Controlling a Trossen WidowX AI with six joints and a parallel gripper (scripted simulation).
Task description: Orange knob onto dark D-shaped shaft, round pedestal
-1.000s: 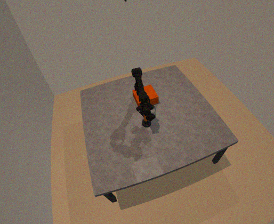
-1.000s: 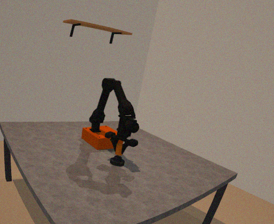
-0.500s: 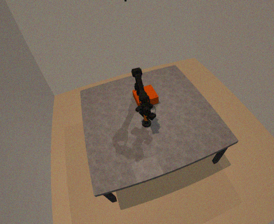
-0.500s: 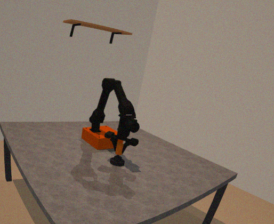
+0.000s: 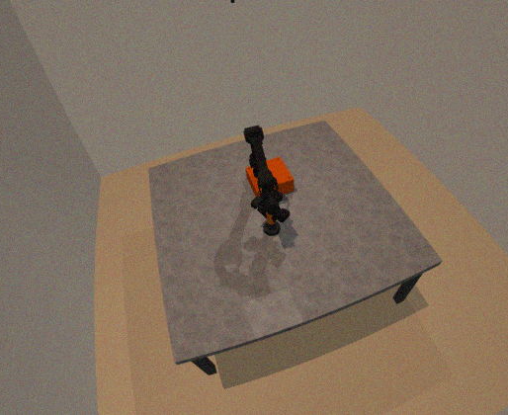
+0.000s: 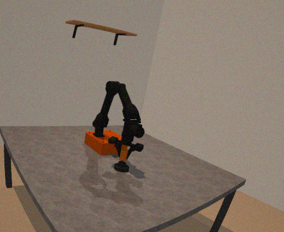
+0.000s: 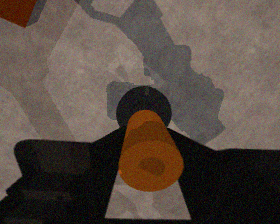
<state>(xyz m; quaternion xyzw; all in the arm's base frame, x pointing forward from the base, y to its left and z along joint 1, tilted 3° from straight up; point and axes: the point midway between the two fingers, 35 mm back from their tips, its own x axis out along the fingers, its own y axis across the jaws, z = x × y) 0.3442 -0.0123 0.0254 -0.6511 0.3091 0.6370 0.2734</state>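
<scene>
My gripper tip is now 2 cm below the orange knob. From my gripper tip the other things lie so: dark round pedestal 4 cm below.
</scene>
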